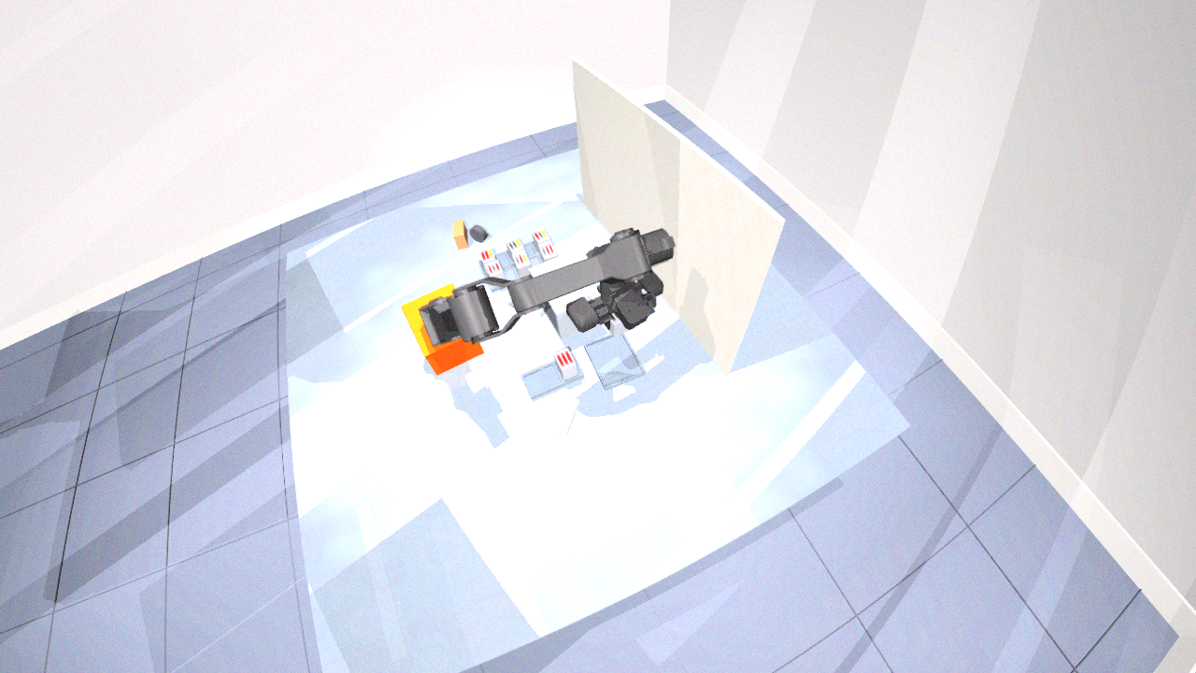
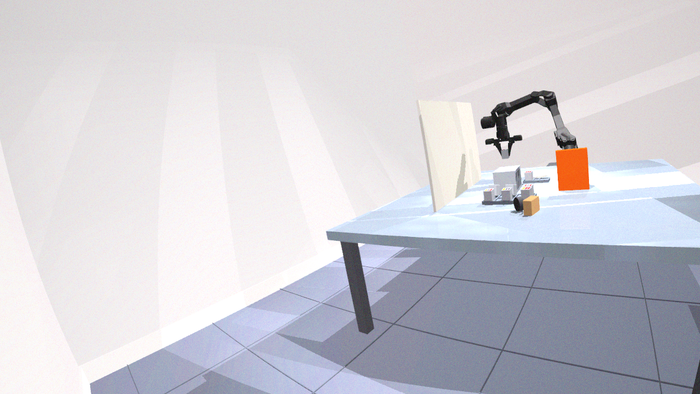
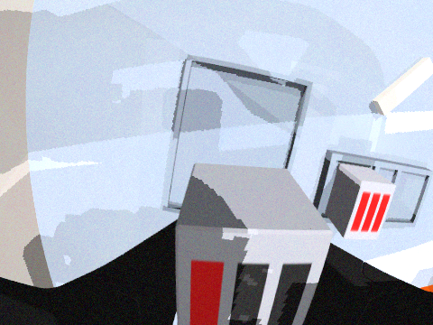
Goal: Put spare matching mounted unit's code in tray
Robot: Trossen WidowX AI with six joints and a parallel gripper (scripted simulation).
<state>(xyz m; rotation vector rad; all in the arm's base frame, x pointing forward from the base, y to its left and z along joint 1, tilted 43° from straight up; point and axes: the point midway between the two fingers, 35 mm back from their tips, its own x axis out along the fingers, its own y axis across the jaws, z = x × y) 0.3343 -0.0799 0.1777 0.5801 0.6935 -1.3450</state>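
Right now the flat grey tray is 1 cm behind my gripper tip and 13 cm below it. The rest, counted from my gripper tip: low rack: 15 cm behind, 2 cm to the left, 13 cm below; then white mounted unit: 5 cm behind, 20 cm to the left, 9 cm below; then tall cream board: 18 cm ahead, 21 cm to the left, 9 cm above.
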